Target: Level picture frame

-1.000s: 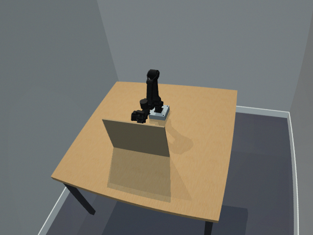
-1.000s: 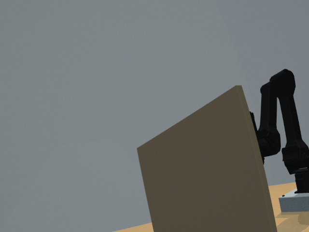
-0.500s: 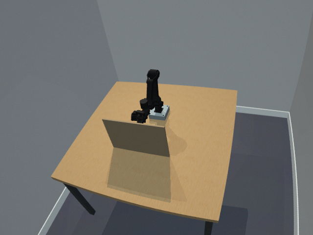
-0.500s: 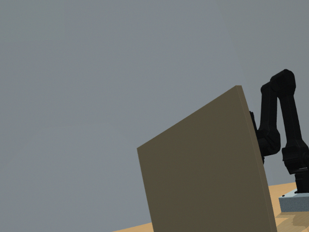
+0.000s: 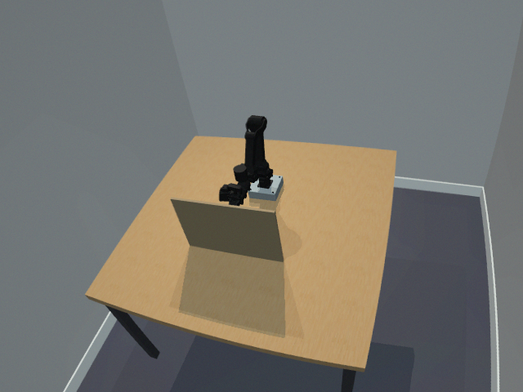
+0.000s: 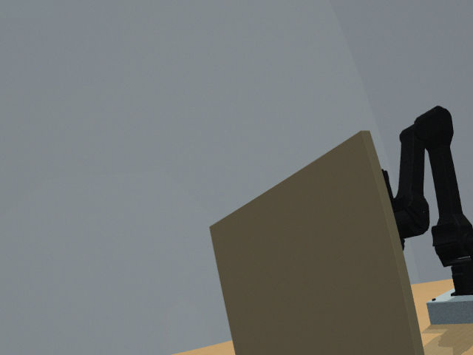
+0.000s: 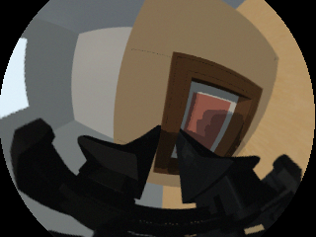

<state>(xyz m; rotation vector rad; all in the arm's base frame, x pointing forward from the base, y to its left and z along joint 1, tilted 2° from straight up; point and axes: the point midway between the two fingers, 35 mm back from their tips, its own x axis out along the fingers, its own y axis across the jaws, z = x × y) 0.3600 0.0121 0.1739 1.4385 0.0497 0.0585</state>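
The picture frame lies 1 cm ahead of my gripper tip, 1 cm to the right of it and 5 cm below it. The rest, counted from my gripper tip: wall panel (2 cm ahead, 1 cm to the right, 6 cm below).
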